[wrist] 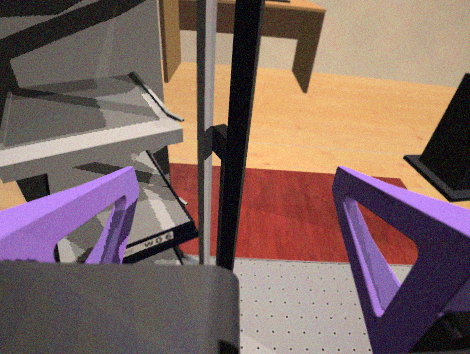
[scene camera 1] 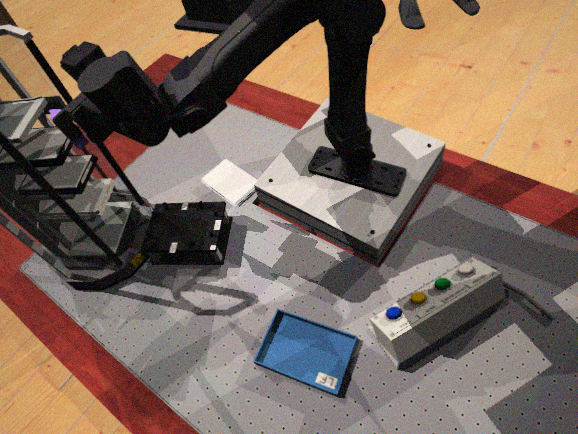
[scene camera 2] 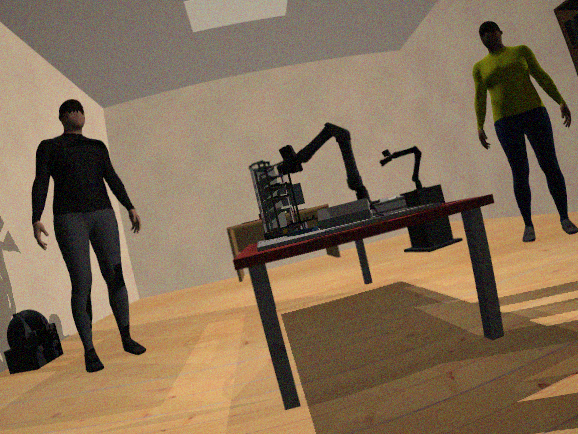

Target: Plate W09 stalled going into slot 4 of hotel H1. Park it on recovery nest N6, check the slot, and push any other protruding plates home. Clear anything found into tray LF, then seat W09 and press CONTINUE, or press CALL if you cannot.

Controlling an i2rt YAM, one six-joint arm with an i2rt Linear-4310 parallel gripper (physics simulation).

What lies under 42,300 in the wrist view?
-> The gripper.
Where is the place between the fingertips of the gripper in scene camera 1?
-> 74,93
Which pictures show the plate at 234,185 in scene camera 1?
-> Scene camera 1 only.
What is the gripper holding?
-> Nothing.
